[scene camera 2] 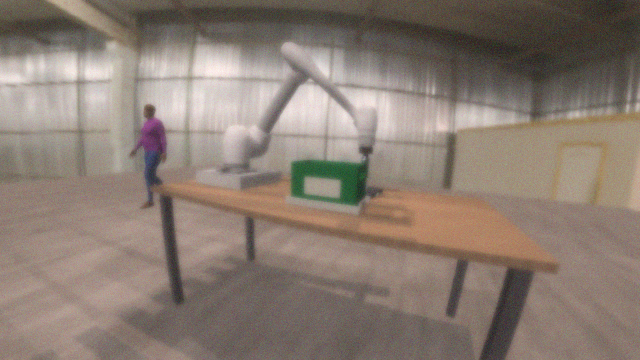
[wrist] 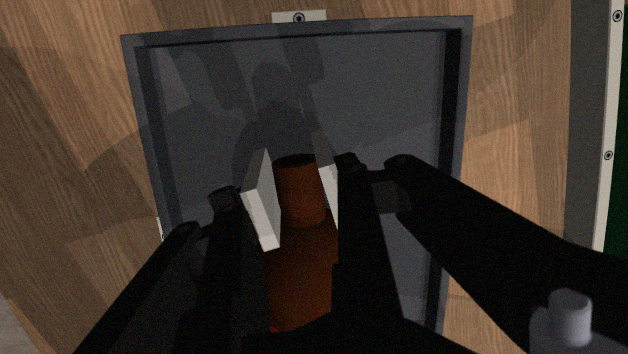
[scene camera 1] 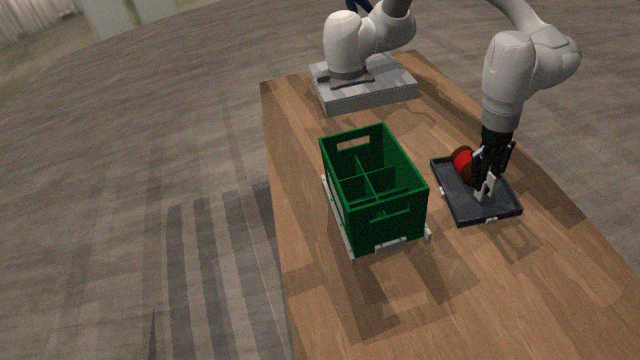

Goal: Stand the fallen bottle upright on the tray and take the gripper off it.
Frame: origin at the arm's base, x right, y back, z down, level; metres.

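Where they show: gripper, fingertip midpoint: (wrist: 295,161) (scene camera 1: 482,195); arm's base at its link origin: (scene camera 2: 236,171) (scene camera 1: 348,77).
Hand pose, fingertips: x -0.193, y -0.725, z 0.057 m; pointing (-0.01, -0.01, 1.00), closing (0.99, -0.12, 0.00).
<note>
Each offset is from my fingertips to the top centre of the thing. Level surfaces: height alone.
The brown bottle {dx -0.002, dy +0.068, dz -0.065 m} (scene camera 1: 463,160) (wrist: 302,270) with a red label lies on its side on the dark grey tray {dx +0.002, dy +0.047, dz -0.011 m} (scene camera 1: 467,221) (wrist: 380,100). Its open neck points towards the near end of the tray in the scene camera 1 view. My gripper (scene camera 1: 485,189) (wrist: 295,161) points down over the tray and is shut on the bottle's neck, with one pale finger pad on each side. The black fingers hide part of the bottle's body. In the scene camera 2 view the green crate hides the fingertips, and the bottle cannot be made out.
A green crate {dx +0.304, dy +0.074, dz -0.161 m} (scene camera 1: 390,232) (scene camera 2: 300,172) with inner dividers stands beside the tray, held by pale brackets on the wooden table {dz +0.015 m} (scene camera 1: 500,300) (scene camera 2: 450,225). The arm's grey base block (scene camera 1: 372,100) (scene camera 2: 215,177) is at the far end. A person (scene camera 2: 152,137) is on the floor beyond the table.
</note>
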